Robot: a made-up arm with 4 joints.
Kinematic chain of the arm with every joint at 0, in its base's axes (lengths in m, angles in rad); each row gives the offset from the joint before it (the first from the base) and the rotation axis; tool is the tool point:
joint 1: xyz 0 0 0.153 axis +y
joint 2: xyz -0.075 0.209 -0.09 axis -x
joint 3: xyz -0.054 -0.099 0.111 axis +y
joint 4: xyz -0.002 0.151 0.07 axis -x
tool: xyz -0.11 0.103 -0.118
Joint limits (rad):
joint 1: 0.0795..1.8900
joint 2: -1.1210..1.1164
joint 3: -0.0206..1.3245
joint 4: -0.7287..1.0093
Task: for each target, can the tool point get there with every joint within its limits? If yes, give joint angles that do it. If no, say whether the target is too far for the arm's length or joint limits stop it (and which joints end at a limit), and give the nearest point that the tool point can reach.
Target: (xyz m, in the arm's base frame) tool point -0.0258 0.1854 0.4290
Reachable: yes | joints 0.8696 -0.9429 0.5837 -0.3228
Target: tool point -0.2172 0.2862 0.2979
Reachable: yes | joints 0.6529 -0.1075 0.2985 0.5081
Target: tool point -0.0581 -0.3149 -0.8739
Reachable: no: too far | nearest point -0.2535 0.2999 -0.0120 | short by 1.077 m
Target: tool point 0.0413 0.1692 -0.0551
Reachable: no: joint limits stop it (at a limit: joint 1, joint 3, joint 4) | nearest point 0.2377 0.1466 0.1874 | short by 0.313 m
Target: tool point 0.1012 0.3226 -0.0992
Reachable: no: joint limits stop it (at a limit: joint 1, joint 2, joint 3, joint 4) | nearest point -0.1208 0.5084 -0.0125 | short by 0.302 m
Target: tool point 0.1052 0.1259 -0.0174
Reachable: no: joint limits stop it (at a limit: joint 1, joint 3, joint 4) | nearest point 0.2278 0.1084 0.1907 | short by 0.242 m
